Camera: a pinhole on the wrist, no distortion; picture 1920 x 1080 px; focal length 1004.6 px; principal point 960.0 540.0 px. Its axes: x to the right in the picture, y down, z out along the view. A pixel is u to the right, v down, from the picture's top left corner.
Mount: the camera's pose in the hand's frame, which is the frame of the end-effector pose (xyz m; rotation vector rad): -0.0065 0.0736 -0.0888 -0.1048 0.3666 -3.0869
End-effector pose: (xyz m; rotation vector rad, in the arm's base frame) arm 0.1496 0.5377 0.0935 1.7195 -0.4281 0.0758
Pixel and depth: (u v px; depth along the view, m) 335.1 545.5 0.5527
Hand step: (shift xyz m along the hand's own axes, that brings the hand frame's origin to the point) 0.3754 -0.0446 0.4249
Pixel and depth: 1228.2 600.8 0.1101
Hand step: -0.0279 0.0403 0.0183
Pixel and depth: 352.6 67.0 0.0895
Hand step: 0.0528 0.0958 0.0045
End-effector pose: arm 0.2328 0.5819 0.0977 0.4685 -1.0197 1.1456
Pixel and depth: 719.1 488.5 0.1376
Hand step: 0.0359 0.0497 0.0442
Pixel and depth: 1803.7 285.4 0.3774
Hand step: -0.2982 0.0663 0.3198
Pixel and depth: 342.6 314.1 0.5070
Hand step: 0.3374 0.0785 0.4101
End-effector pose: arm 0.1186 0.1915 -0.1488 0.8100 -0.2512 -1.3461
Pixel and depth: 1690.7 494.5 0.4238
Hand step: -0.2844 -0.0184 0.3463
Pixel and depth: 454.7 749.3 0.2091
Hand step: 0.1141 -0.0133 0.0971
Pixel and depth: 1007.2 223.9 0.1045
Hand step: -0.0048 0.0810 0.0206
